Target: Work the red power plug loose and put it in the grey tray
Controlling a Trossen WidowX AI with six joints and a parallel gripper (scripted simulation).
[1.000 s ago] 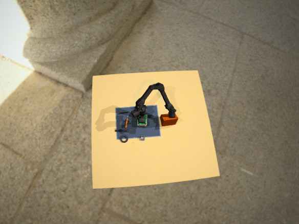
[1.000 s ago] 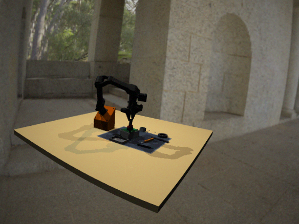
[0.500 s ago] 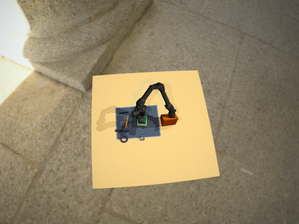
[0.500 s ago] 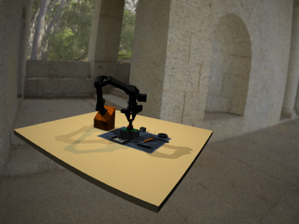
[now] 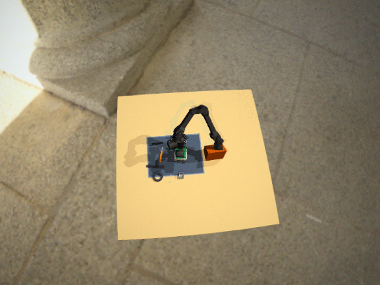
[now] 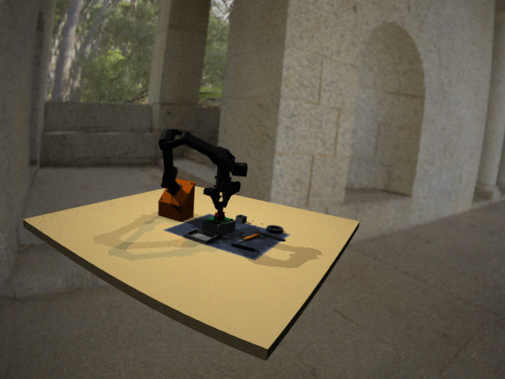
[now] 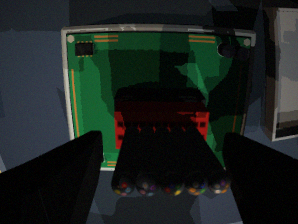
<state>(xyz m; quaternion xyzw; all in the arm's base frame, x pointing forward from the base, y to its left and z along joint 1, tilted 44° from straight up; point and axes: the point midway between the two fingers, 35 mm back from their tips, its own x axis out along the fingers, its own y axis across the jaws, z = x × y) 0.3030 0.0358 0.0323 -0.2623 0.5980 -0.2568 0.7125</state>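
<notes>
Now: gripper tip 20 mm above the red power plug. Also, from my gripper tip: blue mat (110 mm below, 50 mm ahead, 10 mm to the left); then black bar (210 mm ahead, 110 mm to the left, 100 mm below).
</notes>
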